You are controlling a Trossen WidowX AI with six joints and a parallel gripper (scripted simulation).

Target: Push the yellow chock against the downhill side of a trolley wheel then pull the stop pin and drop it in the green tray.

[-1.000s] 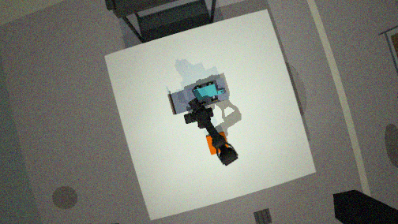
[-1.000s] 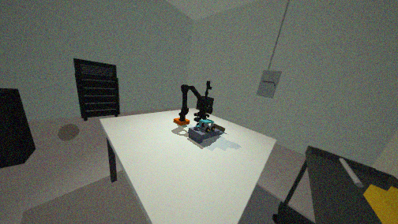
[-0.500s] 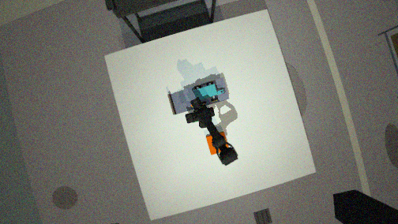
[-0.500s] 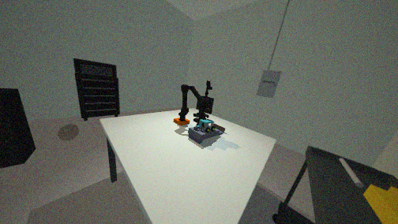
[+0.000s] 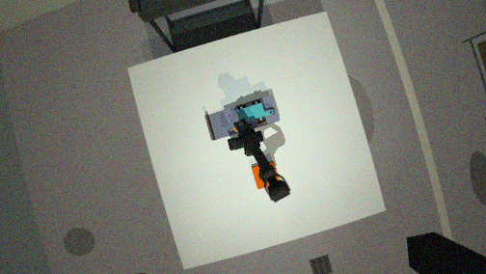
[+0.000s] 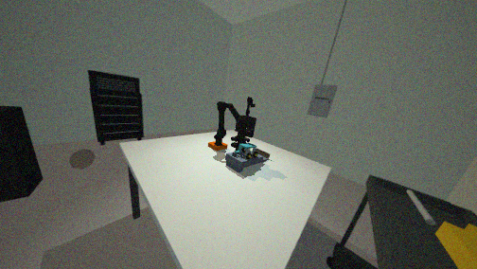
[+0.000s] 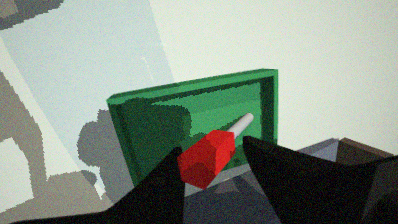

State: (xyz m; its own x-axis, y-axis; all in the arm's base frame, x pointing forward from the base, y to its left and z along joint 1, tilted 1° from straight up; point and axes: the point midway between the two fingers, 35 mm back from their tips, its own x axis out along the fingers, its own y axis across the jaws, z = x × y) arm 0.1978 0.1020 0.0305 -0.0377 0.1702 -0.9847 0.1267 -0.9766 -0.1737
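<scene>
Now: gripper tip 1 cm to the right of the red-headed stop pin. From my gripper tip the other things lie so: yellow chock: 7 cm ahead, 5 cm above, 1 cm to the left; green tray: 4 cm below; grey ramp: 14 cm ahead, 7 cm to the right, 1 cm above.
</scene>
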